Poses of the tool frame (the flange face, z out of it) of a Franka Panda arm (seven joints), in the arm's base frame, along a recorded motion.
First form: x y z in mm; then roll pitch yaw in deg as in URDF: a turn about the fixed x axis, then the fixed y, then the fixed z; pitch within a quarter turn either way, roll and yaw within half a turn.
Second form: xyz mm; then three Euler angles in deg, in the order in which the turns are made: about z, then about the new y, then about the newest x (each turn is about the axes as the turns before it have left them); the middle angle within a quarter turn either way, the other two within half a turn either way. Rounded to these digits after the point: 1 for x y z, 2 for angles.
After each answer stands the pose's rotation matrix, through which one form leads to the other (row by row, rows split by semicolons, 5 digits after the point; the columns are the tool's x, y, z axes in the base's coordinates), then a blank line. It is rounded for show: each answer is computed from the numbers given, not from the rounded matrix.
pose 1, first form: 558.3 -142.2 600.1 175.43 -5.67 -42.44
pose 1, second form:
558.3 -142.2 600.1 -42.44 -5.67 175.43
0.73437 -0.67848 0.01891; -0.67152 -0.73033 -0.12526; 0.09880 0.07929 -0.99194

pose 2, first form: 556.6 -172.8 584.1 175.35 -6.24 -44.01
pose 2, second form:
556.6 -172.8 584.1 -44.01 -6.24 175.35
0.71496 -0.69883 0.02159; -0.69067 -0.71073 -0.13358; 0.10869 0.08059 -0.99080

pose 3, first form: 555.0 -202.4 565.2 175.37 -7.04 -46.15
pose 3, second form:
555.0 -202.4 565.2 -46.15 -7.04 175.37
0.68755 -0.72566 0.02642; -0.71572 -0.68338 -0.14402; 0.12256 0.08011 -0.98922

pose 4, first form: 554.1 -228.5 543.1 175.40 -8.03 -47.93
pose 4, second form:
554.1 -228.5 543.1 -47.93 -8.03 175.40
0.66347 -0.74744 0.03376; -0.73505 -0.65956 -0.15710; 0.13969 0.07941 -0.98701

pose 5, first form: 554.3 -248.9 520.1 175.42 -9.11 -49.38
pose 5, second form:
554.3 -248.9 520.1 -49.38 -9.11 175.42
0.64283 -0.76485 0.04214; -0.74947 -0.63936 -0.17178; 0.15833 0.07884 -0.98423

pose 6, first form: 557.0 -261.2 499.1 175.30 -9.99 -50.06
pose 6, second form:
557.0 -261.2 499.1 -50.06 -9.99 175.30
0.63225 -0.77326 0.04817; -0.75509 -0.62893 -0.18516; 0.17348 0.08070 -0.98153

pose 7, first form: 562.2 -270.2 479.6 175.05 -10.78 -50.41
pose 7, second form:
562.2 -270.2 479.6 -50.41 -10.78 175.05
0.62604 -0.77804 0.05226; -0.75702 -0.62248 -0.19859; 0.18704 0.08476 -0.97869

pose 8, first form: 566.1 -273.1 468.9 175.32 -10.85 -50.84
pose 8, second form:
566.1 -273.1 468.9 -50.84 -10.85 175.32
0.62020 -0.78250 0.05521; -0.76152 -0.61747 -0.19699; 0.18824 0.08013 -0.97885

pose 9, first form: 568.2 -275.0 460.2 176.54 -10.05 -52.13
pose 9, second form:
568.2 -275.0 460.2 -52.13 -10.05 176.54
0.60445 -0.79443 0.05929; -0.77729 -0.60444 -0.17455; 0.17451 0.05943 -0.98286

